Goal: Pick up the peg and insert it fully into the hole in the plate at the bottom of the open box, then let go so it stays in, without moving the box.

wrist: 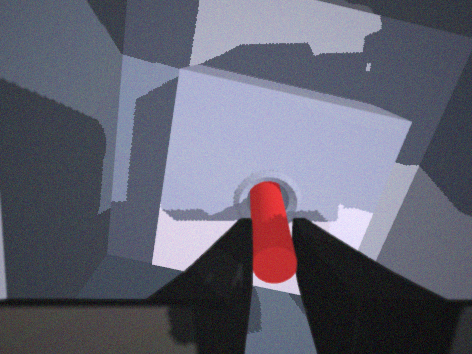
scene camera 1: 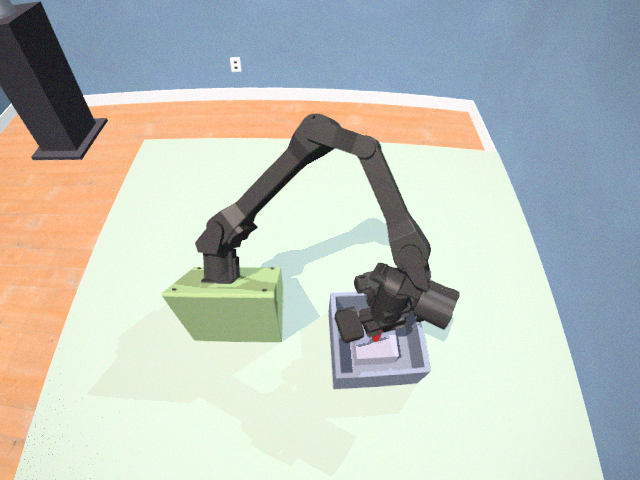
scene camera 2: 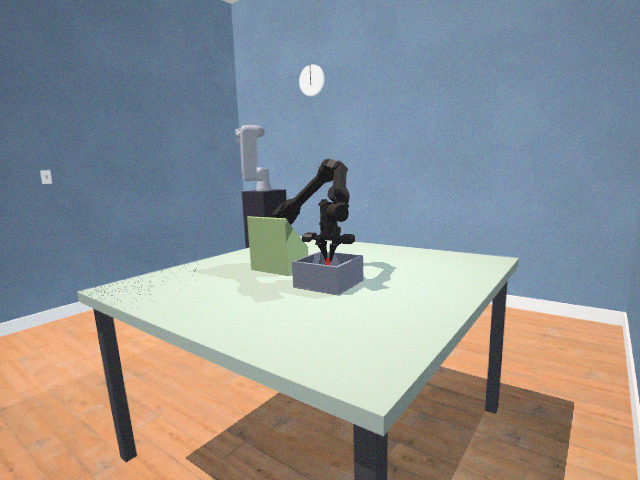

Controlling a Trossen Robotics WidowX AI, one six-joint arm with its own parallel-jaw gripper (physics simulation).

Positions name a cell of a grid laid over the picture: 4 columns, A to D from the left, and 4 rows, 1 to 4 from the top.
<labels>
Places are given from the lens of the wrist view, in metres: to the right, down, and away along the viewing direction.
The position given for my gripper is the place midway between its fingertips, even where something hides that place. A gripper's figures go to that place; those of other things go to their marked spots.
my gripper (wrist: C3): 0.01, 0.02, 0.11
red peg (wrist: C3): 0.01, 0.03, 0.10
grey-blue box (wrist: A2): -0.06, -0.04, 0.14
The marked spots on the grey-blue box and the red peg are 0.11 m apart.
</labels>
